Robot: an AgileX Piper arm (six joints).
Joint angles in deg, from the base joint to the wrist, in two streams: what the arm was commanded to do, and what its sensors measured. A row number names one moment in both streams.
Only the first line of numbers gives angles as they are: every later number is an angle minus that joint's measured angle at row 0.
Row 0, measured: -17.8 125.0 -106.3 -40.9 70.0 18.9
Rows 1 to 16, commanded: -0.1 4.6 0.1 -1.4 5.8 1.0; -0.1 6.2 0.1 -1.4 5.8 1.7; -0.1 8.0 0.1 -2.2 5.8 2.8; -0.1 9.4 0.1 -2.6 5.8 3.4; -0.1 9.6 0.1 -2.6 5.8 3.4; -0.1 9.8 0.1 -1.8 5.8 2.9; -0.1 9.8 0.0 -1.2 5.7 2.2; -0.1 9.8 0.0 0.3 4.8 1.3; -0.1 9.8 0.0 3.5 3.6 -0.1; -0.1 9.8 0.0 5.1 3.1 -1.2; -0.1 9.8 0.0 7.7 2.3 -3.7; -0.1 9.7 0.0 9.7 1.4 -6.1; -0.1 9.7 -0.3 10.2 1.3 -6.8; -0.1 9.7 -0.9 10.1 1.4 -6.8; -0.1 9.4 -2.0 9.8 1.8 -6.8; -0.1 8.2 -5.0 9.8 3.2 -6.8
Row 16, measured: 0.0 9.7 -3.1 10.4 -0.1 -6.4
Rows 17 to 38, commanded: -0.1 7.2 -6.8 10.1 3.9 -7.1; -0.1 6.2 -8.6 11.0 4.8 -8.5; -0.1 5.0 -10.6 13.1 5.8 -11.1; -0.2 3.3 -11.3 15.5 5.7 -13.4; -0.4 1.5 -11.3 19.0 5.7 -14.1; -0.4 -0.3 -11.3 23.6 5.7 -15.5; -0.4 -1.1 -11.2 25.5 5.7 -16.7; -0.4 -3.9 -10.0 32.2 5.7 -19.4; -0.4 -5.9 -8.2 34.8 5.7 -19.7; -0.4 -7.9 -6.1 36.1 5.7 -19.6; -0.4 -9.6 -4.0 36.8 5.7 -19.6; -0.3 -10.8 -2.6 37.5 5.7 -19.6; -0.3 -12.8 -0.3 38.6 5.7 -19.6; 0.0 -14.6 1.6 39.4 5.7 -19.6; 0.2 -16.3 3.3 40.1 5.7 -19.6; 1.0 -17.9 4.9 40.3 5.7 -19.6; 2.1 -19.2 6.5 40.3 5.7 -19.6; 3.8 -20.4 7.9 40.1 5.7 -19.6; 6.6 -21.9 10.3 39.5 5.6 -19.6; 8.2 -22.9 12.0 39.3 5.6 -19.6; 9.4 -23.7 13.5 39.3 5.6 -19.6; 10.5 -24.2 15.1 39.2 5.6 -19.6
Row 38, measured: 9.3 -23.0 13.0 39.8 0.0 -19.4
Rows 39 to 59, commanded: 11.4 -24.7 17.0 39.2 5.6 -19.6; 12.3 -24.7 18.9 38.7 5.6 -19.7; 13.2 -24.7 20.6 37.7 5.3 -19.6; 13.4 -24.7 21.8 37.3 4.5 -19.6; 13.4 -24.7 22.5 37.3 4.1 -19.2; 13.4 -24.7 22.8 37.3 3.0 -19.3; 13.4 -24.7 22.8 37.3 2.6 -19.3; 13.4 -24.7 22.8 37.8 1.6 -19.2; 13.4 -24.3 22.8 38.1 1.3 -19.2; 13.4 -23.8 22.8 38.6 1.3 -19.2; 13.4 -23.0 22.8 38.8 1.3 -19.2; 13.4 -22.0 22.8 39.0 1.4 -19.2; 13.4 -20.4 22.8 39.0 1.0 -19.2; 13.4 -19.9 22.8 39.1 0.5 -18.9; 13.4 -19.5 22.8 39.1 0.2 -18.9; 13.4 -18.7 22.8 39.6 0.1 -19.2; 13.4 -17.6 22.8 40.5 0.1 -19.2; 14.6 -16.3 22.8 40.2 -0.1 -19.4; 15.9 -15.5 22.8 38.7 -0.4 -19.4; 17.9 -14.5 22.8 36.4 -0.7 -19.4; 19.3 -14.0 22.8 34.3 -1.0 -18.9
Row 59, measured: 17.5 -14.9 22.4 37.2 -0.4 -18.9
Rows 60 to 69, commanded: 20.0 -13.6 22.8 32.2 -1.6 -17.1; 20.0 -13.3 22.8 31.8 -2.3 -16.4; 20.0 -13.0 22.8 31.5 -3.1 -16.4; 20.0 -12.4 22.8 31.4 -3.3 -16.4; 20.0 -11.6 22.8 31.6 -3.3 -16.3; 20.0 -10.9 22.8 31.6 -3.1 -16.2; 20.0 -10.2 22.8 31.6 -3.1 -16.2; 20.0 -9.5 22.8 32.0 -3.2 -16.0; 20.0 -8.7 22.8 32.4 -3.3 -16.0; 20.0 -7.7 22.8 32.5 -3.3 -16.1
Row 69, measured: 20.0 -8.9 22.4 32.1 -3.0 -16.3
